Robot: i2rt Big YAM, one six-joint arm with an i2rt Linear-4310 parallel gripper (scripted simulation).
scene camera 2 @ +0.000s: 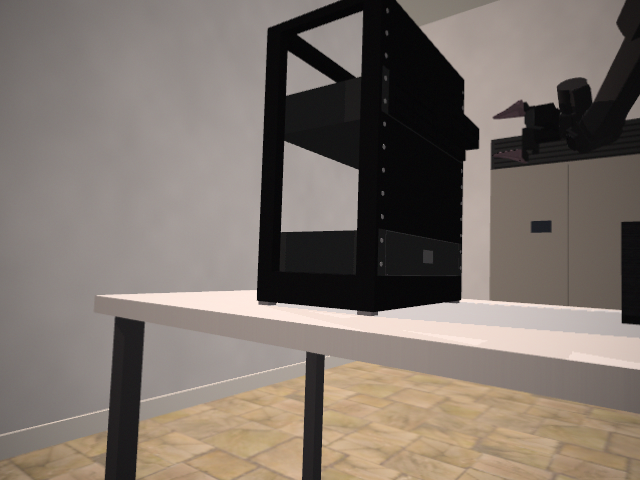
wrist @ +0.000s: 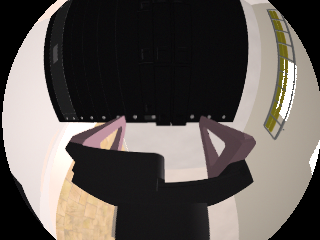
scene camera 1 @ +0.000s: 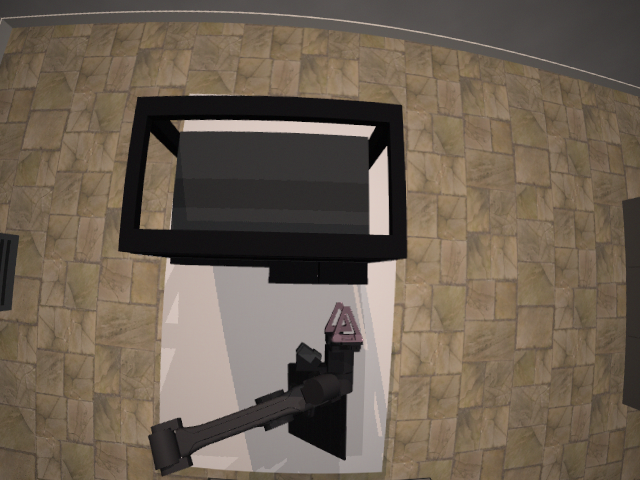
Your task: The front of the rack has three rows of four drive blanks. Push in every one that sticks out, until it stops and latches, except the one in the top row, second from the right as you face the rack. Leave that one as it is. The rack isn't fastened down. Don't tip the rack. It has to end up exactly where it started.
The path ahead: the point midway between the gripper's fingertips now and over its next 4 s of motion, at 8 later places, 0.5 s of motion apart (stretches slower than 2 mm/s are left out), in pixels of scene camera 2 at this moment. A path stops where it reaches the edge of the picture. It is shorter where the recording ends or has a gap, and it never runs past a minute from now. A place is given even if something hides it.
My gripper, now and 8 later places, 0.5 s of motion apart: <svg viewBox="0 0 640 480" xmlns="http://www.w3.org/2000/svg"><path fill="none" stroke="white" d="M493 136L489 128L487 114L473 123L462 128L461 126L457 127L450 128L447 128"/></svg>
